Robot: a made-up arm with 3 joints. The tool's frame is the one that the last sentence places. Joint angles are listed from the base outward.
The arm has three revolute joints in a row. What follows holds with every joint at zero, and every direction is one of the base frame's. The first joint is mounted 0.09 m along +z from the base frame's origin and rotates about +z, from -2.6 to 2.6 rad. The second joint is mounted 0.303 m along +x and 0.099 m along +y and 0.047 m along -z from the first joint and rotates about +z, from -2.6 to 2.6 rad. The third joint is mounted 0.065 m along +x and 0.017 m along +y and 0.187 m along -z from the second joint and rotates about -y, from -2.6 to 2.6 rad. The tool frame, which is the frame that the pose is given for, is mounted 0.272 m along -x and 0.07 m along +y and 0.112 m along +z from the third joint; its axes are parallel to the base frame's.
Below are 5 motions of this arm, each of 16 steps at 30 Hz.
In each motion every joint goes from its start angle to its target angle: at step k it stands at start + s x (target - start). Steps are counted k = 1, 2, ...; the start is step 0. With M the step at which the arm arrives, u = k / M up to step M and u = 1 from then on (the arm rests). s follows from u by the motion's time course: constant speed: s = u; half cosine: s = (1 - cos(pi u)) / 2; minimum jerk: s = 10 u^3 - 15 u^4 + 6 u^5.
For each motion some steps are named. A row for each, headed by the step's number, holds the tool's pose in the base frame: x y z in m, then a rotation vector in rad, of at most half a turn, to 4 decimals.
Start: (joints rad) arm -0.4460 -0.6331 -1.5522
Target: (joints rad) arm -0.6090 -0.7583 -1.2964
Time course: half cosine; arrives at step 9
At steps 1, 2, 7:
1: 0.4718 -0.1529 0.1309 0.8326 1.3768 -0.8548
2: 0.4656 -0.1557 0.1331 0.8394 1.3496 -0.8811
7: 0.4168 -0.1707 0.1470 0.8757 1.1127 -1.1210

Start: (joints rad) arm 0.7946 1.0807 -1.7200
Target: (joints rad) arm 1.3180 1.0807 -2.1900
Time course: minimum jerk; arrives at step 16
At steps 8, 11, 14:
8: -0.1558 0.4944 0.0662 -1.9592 1.0762 1.3212
11: -0.2555 0.4831 0.0330 -2.2173 0.9864 1.2640
14: -0.3054 0.4683 0.0144 -2.3459 0.9252 1.2200

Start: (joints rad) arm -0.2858 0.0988 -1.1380
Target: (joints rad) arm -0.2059 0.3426 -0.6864
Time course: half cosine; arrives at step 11
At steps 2, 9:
2: 0.3740 0.0907 0.1493 0.0889 1.0997 -0.1446
9: 0.2428 0.1122 0.1198 -0.0401 0.7215 0.1061

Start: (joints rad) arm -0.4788 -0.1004 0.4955
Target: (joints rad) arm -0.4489 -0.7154 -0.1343
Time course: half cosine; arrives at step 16
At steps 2, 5, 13, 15, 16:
2: 0.1757 0.1495 -0.1678 -0.1418 -0.4571 -0.5901
5: 0.1978 0.1655 -0.1337 -0.1261 -0.3405 -0.7016
13: 0.3072 0.1721 -0.0103 0.0453 0.0726 -1.1144
15: 0.3194 0.1670 0.0019 0.0743 0.1136 -1.1570
16: 0.3209 0.1662 0.0034 0.0782 0.1188 -1.1625

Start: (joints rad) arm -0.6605 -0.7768 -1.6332
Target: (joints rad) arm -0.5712 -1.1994 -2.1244
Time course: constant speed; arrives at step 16
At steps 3, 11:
3: 0.4040 -0.3135 0.1075 1.2653 1.3585 -1.0835
11: 0.3665 -0.3703 0.0629 1.5816 1.4371 -1.0483

